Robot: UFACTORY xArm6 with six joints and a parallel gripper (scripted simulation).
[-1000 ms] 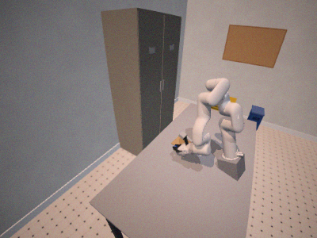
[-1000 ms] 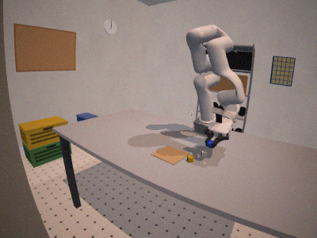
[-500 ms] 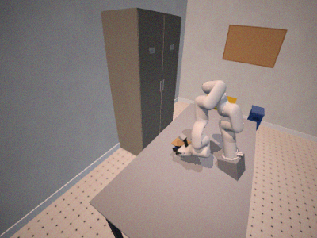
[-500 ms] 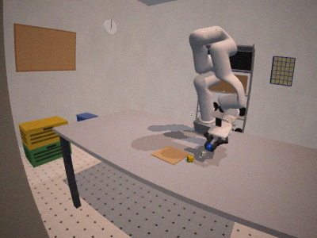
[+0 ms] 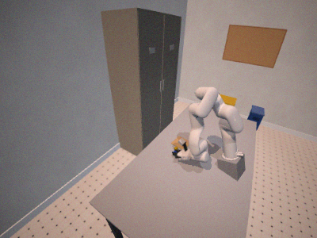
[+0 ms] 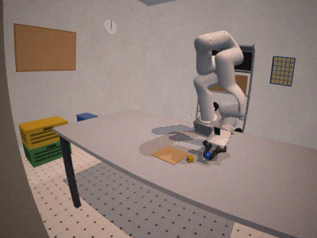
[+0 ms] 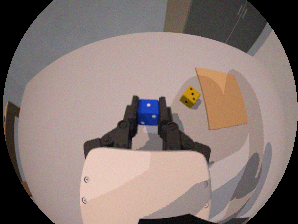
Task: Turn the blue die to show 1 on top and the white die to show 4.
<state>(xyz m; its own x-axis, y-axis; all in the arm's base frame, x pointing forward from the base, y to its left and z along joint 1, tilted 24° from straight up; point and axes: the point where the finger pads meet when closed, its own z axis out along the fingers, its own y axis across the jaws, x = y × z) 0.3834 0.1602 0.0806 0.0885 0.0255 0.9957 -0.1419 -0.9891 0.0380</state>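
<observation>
Now: hand 60 mm past the white die, 40 mm to the left of it and 40 mm above it. Also, from my hand: blue die 10 mm below, 10 mm ahead; yellow die 80 mm to the right, 40 mm below, 30 mm ahead; tan mat 180 mm to the right, 50 mm below, 40 mm ahead.
</observation>
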